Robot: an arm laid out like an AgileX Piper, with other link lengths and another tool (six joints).
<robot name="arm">
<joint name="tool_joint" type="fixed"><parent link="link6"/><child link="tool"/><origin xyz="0.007 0.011 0.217" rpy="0 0.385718 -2.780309"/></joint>
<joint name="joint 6" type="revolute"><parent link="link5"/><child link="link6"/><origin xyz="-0.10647 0 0" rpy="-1.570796 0 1.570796"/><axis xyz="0 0 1"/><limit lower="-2.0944" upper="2.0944"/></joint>
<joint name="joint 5" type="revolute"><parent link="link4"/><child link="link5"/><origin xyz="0 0 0" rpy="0 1.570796 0"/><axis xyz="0 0 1"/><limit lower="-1.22" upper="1.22"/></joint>
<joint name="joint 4" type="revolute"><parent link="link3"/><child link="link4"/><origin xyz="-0.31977 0.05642 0" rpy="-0.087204 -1.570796 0"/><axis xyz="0 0 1"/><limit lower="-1.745" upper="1.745"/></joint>
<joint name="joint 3" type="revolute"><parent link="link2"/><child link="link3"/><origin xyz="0.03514 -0.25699 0" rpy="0 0 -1.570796"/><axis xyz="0 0 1"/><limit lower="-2.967" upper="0"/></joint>
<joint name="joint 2" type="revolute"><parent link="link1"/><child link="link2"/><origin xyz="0 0 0" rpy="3.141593 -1.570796 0"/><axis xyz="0 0 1"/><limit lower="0" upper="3.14"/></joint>
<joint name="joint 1" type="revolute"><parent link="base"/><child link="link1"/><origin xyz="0 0 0.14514" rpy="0 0 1.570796"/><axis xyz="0 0 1"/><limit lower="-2.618" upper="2.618"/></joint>
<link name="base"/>
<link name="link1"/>
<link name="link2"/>
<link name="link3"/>
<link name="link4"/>
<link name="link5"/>
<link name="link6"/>
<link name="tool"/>
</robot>
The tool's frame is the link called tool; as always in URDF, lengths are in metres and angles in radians.
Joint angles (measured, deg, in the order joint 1, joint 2, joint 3, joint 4, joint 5, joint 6), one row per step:
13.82, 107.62, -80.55, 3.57, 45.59, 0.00
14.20, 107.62, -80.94, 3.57, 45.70, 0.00
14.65, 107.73, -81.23, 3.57, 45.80, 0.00
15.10, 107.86, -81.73, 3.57, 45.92, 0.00
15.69, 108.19, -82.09, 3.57, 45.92, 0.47
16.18, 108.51, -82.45, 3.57, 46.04, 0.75
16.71, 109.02, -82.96, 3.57, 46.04, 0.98
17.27, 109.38, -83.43, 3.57, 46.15, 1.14
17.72, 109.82, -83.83, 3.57, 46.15, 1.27
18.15, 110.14, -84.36, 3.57, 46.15, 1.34
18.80, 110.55, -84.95, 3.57, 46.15, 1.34
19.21, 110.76, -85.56, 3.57, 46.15, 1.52
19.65, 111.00, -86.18, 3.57, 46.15, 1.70
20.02, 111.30, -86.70, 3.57, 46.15, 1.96
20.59, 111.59, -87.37, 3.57, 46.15, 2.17
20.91, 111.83, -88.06, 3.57, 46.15, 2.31
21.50, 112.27, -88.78, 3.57, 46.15, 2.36
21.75, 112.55, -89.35, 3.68, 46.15, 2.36
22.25, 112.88, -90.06, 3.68, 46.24, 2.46
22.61, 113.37, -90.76, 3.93, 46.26, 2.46
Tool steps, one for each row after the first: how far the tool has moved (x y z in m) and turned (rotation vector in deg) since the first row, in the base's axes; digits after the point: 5 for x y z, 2 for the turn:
0.00112, 0.00408, 0.00275, 0.07, -0.27, 0.39
0.00112, 0.00860, 0.00370, 0.09, -0.35, 0.84
0.00230, 0.01346, 0.00603, 0.16, -0.59, 1.30
0.00217, 0.01932, 0.00558, 0.34, -0.55, 1.46
0.00170, 0.02415, 0.00495, 0.43, -0.43, 1.69
0.00215, 0.02966, 0.00390, 0.51, -0.40, 2.01
0.00204, 0.03538, 0.00375, 0.57, -0.37, 2.43
0.00210, 0.04002, 0.00251, 0.61, -0.31, 2.76
0.00332, 0.04487, 0.00346, 0.69, -0.50, 3.13
0.00394, 0.05187, 0.00398, 0.75, -0.67, 3.78
0.00586, 0.05684, 0.00664, 0.94, -1.02, 4.02
0.00761, 0.06211, 0.00909, 1.12, -1.35, 4.30
0.00876, 0.06647, 0.01015, 1.29, -1.52, 4.43
0.01009, 0.07310, 0.01250, 1.49, -1.84, 4.81
0.01250, 0.07749, 0.01554, 1.69, -2.24, 5.01
0.01355, 0.08439, 0.01679, 1.81, -2.49, 5.56
0.01516, 0.08827, 0.01849, 2.00, -2.72, 5.77
0.01617, 0.09429, 0.02057, 2.15, -2.97, 6.19
0.01722, 0.09987, 0.02110, 2.45, -3.07, 6.47

